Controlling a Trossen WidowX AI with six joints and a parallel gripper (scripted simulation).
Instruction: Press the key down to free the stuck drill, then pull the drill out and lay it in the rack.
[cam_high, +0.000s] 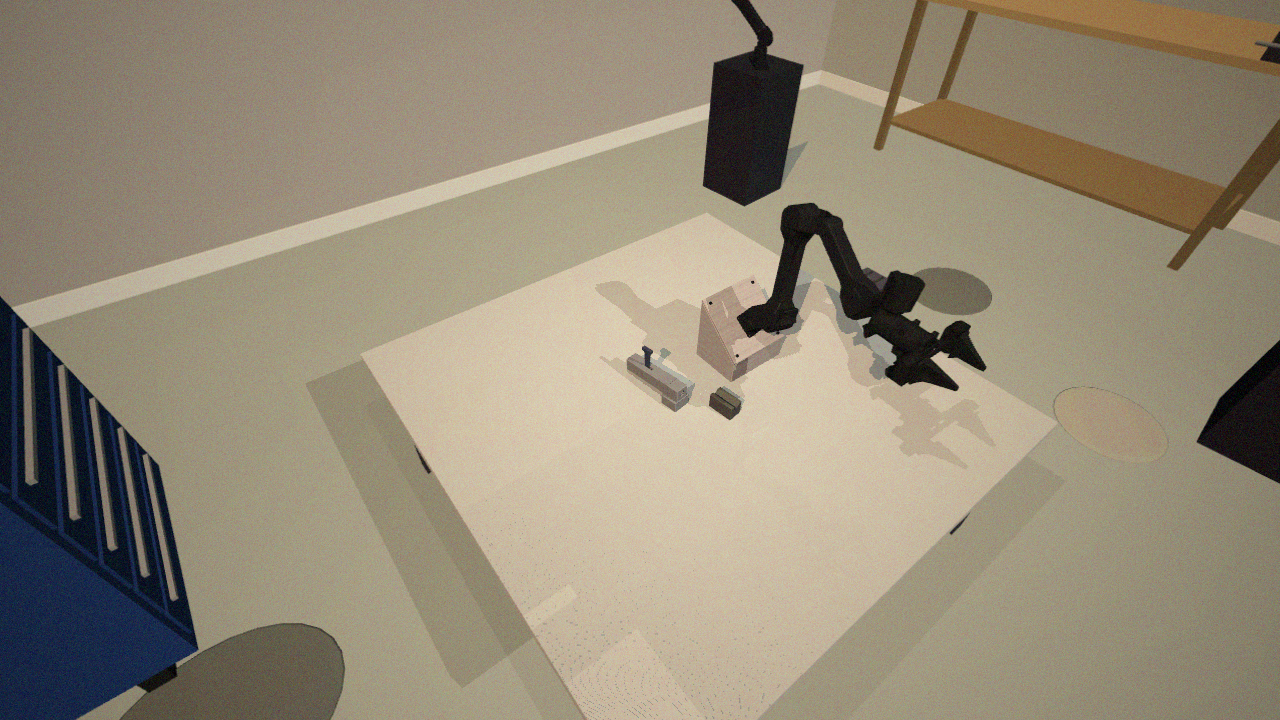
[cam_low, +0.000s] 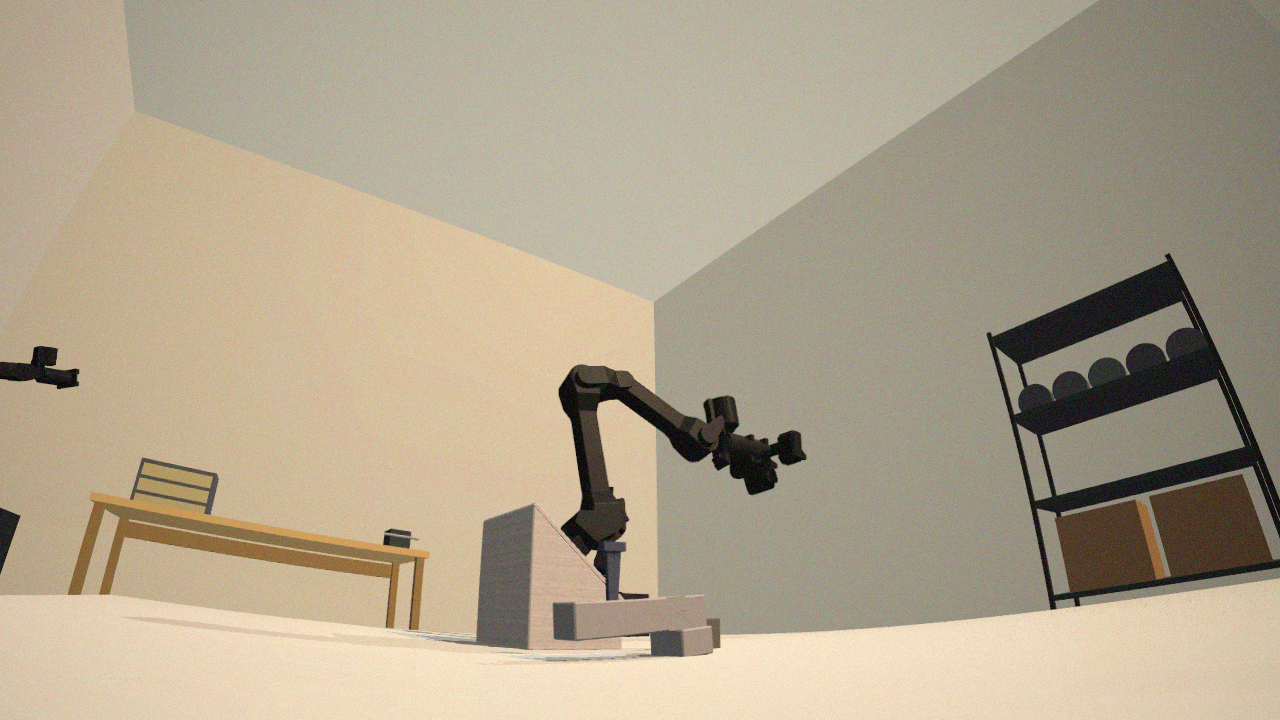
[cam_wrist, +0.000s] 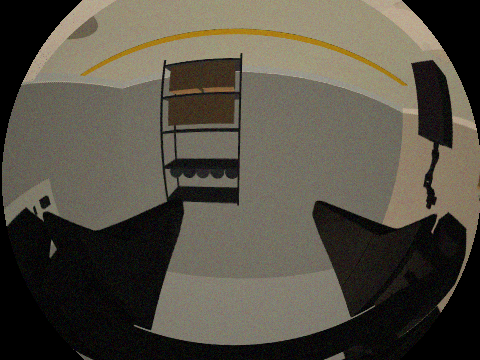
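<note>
Now: gripper tip 64 cm to the left of the dark key, 28 cm above it and 20 cm short of it. Also, from my gripper tip: small dark grey block 44 cm to the right, 34 cm below, 12 cm ahead; drill 58 cm to the right, 32 cm below, 20 cm ahead.
</note>
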